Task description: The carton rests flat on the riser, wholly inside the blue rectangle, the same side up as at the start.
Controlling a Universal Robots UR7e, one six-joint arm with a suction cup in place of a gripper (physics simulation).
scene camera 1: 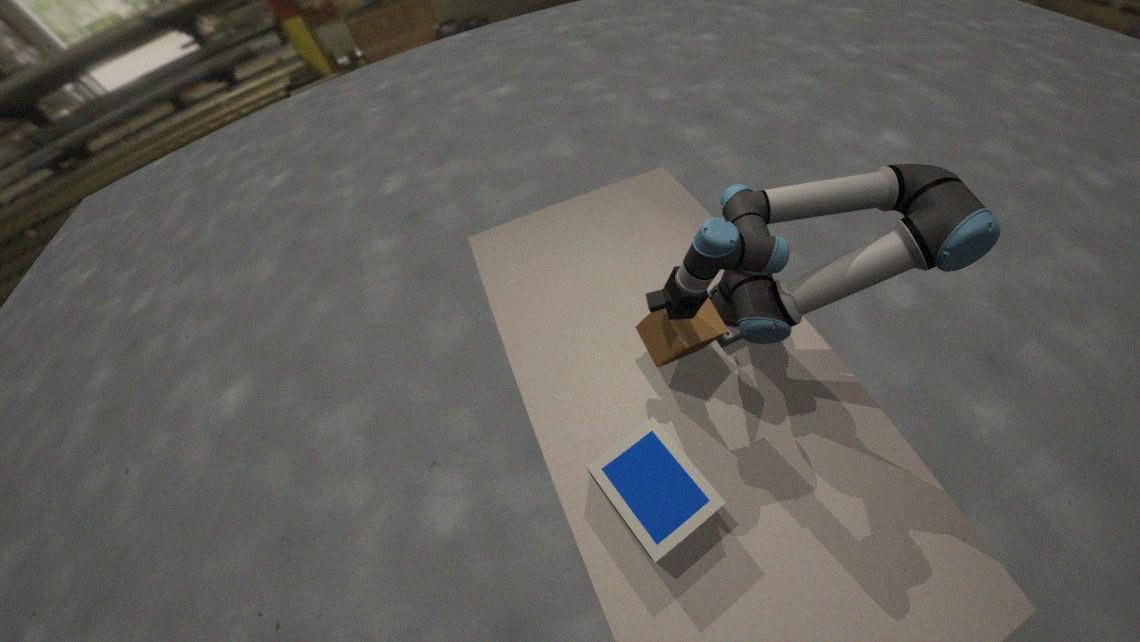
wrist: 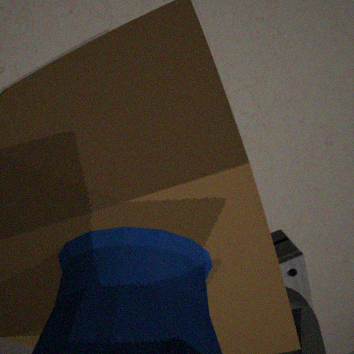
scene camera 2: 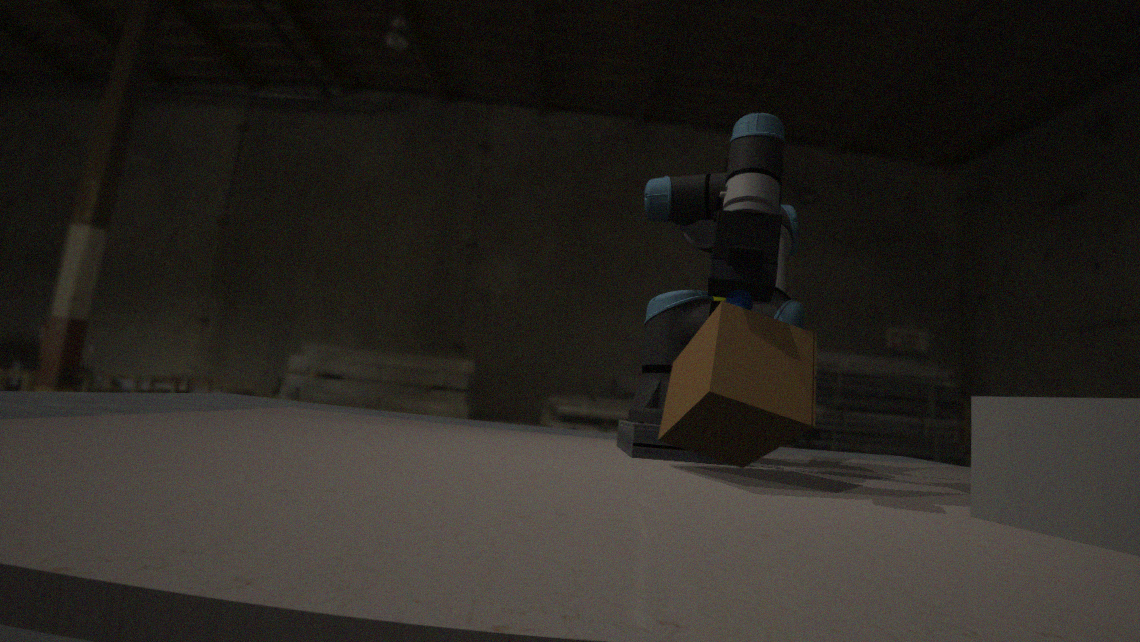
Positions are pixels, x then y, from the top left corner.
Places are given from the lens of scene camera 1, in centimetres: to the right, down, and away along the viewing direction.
brown carton (scene camera 1: 666, 340): 25, 5, 90
riser (scene camera 1: 662, 497): 20, 39, 75
